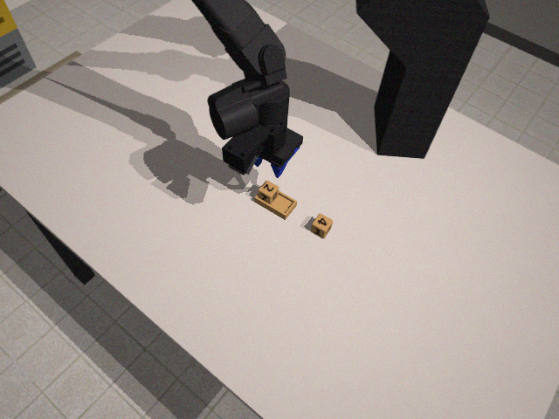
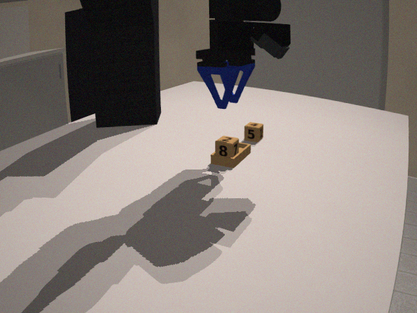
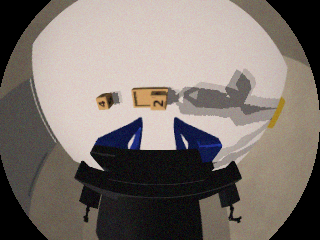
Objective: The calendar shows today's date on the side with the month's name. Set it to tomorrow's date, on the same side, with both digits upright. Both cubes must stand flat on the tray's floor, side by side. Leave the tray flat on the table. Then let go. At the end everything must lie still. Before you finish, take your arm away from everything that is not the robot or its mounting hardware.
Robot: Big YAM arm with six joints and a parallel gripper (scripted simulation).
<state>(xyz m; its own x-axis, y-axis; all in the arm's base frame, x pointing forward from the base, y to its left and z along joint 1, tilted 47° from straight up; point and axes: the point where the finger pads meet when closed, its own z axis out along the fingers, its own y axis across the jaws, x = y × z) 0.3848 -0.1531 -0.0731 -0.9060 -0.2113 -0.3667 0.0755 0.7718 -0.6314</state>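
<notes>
Now: hand 8 cm above the wooden digit cube. The rest, counted from my hand: wooden tray: 2 cm to the left, 10 cm below.
</notes>
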